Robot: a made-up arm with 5 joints.
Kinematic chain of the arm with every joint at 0, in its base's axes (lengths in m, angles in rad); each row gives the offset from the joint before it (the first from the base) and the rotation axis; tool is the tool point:
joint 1: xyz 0 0 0.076 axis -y
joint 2: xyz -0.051 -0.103 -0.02 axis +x
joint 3: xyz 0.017 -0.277 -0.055 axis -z
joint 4: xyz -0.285 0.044 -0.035 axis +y
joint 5: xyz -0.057 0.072 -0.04 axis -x
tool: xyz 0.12 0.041 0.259
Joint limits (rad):
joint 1: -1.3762..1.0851
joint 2: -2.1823..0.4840
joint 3: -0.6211..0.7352
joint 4: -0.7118..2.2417
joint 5: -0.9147..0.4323
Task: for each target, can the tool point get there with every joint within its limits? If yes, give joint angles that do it. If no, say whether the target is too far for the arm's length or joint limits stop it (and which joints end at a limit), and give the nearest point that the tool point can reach.
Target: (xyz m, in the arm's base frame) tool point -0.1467 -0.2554 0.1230
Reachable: yes | joints 0.1412 -1.4876 -0.1756 1.5312 0.1412
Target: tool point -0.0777 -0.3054 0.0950
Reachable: yes | joints -0.2053 -0.1835 0.6151 0.9254 -0.4760
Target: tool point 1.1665 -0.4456 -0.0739
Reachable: no: too far | nearest point 0.4239 -0.2492 0.3271 | short by 0.866 m
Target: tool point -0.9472 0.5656 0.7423
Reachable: no: too far | nearest point -0.4120 0.1967 0.3658 | short by 0.751 m
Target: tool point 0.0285 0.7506 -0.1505
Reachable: no: joint limits stop it (at a limit: joint 1, joint 2, joint 3) | nearest point -0.3136 0.2191 -0.0884 | short by 0.635 m
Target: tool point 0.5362 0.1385 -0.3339
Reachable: no: joint limits stop it (at a limit: joint 1, joint 2, joint 4) | nearest point 0.2244 -0.0598 -0.1645 | short by 0.406 m
